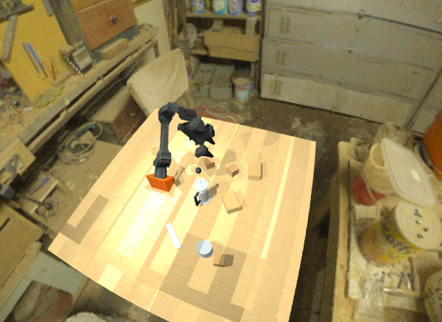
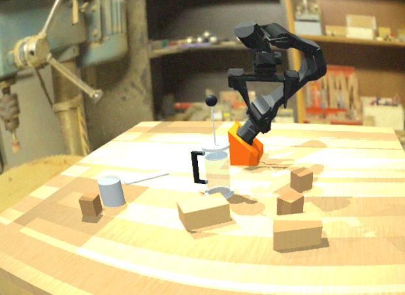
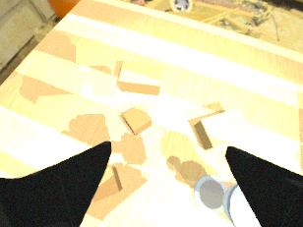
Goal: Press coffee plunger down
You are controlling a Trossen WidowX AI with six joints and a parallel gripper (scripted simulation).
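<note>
My gripper tip is 160 mm to the left of the glass coffee press, 120 mm above it and 50 mm past it. From my gripper tip the other things lie so: white bar 400 mm to the right, 240 mm below, 140 mm behind.
</note>
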